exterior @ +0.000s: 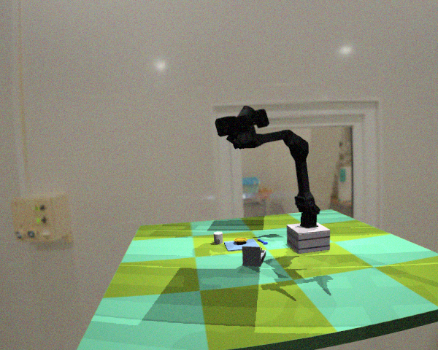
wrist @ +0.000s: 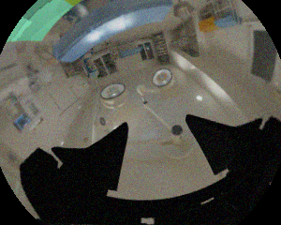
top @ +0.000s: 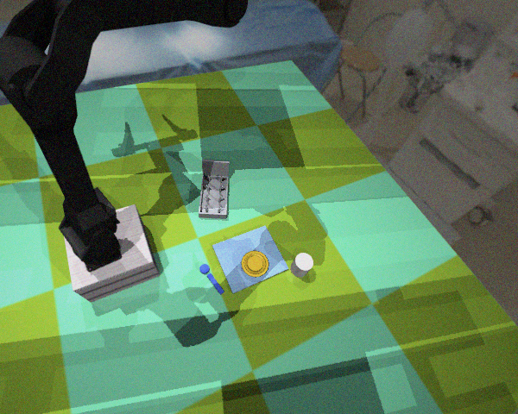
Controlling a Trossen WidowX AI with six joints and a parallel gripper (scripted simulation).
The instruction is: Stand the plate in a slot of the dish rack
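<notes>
Now: the yellow plate 560 mm below my gripper tip, 410 mm to the right of it and 70 mm behind it. Also, from my gripper tip: cup: 550 mm below, 470 mm to the right, 30 mm ahead; blue spoon: 570 mm below, 390 mm to the right, 180 mm behind; grey dish rack: 550 mm below, 190 mm to the right, 70 mm behind.
</notes>
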